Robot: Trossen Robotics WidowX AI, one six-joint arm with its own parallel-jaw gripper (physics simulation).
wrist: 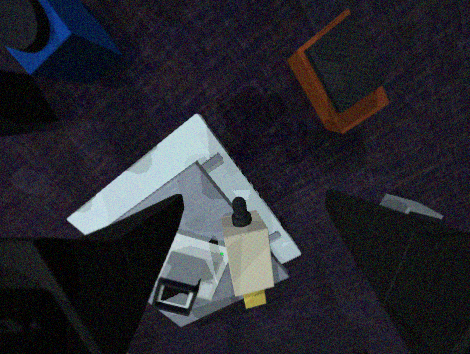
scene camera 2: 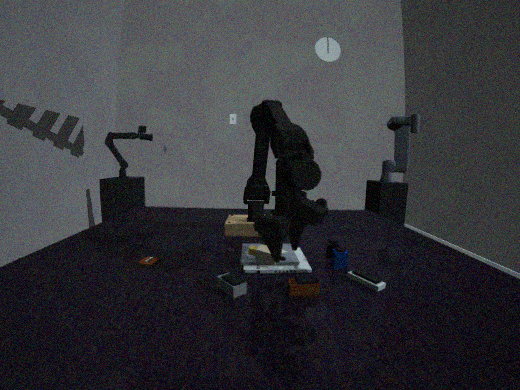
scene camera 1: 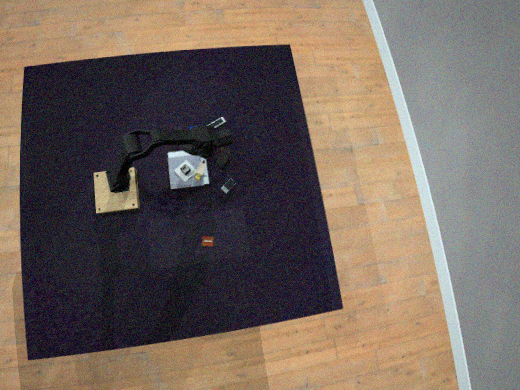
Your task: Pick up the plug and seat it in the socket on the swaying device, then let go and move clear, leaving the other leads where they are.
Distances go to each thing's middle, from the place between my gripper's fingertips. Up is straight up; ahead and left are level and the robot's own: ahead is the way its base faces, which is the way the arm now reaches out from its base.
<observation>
I see my gripper 3 cm past the plug [wrist: 246, 236], 4 cm to the left of it and 1 cm above it. From my hand the other things lie so: blue block [wrist: 76, 48] 4 cm behind, 14 cm to the left, 2 cm below; device [scene camera 1: 182, 169] 10 cm behind, 3 cm to the right, 1 cm below; orange-and-black lead [wrist: 336, 69] 9 cm ahead, 2 cm to the left, 3 cm below.
</observation>
